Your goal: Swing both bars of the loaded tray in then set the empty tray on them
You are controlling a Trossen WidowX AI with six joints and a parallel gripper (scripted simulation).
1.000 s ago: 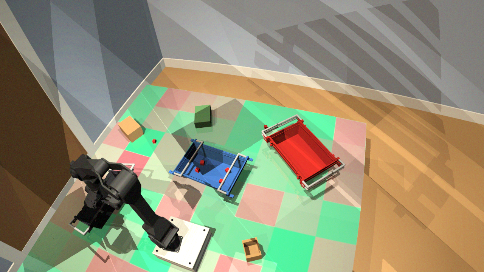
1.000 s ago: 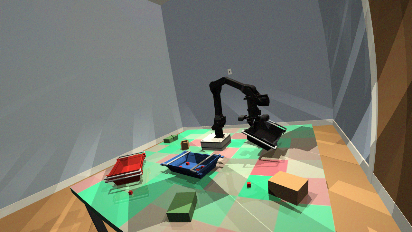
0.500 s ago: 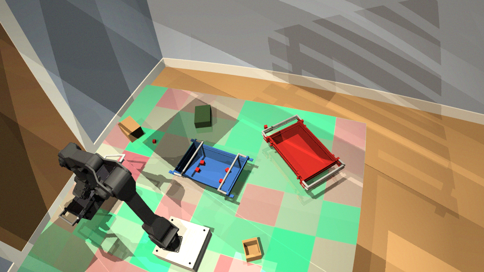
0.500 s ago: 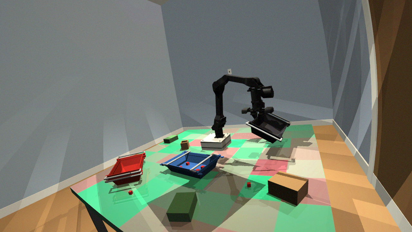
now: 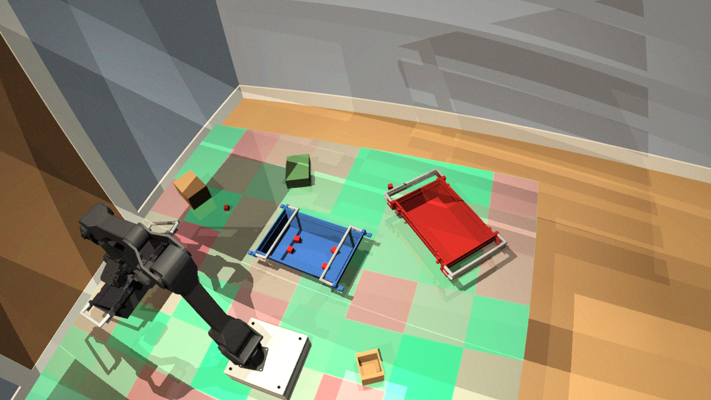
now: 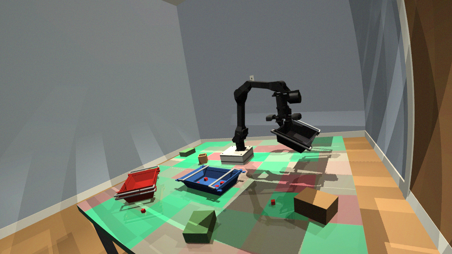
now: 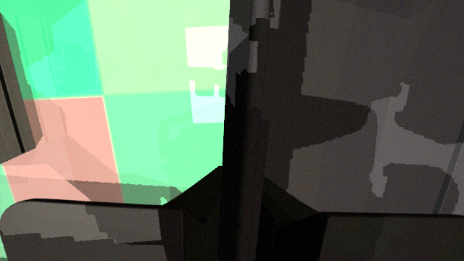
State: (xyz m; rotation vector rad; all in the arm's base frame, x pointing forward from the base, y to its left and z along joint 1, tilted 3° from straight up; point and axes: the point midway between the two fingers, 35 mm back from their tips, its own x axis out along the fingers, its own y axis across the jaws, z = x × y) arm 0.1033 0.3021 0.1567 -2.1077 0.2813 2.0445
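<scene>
The black tray lies 8 cm to the left of my gripper tip, 2 cm ahead of it and 1 cm below it. Also, from my gripper tip: small brown box 59 cm to the right, 16 cm below, 8 cm behind.
</scene>
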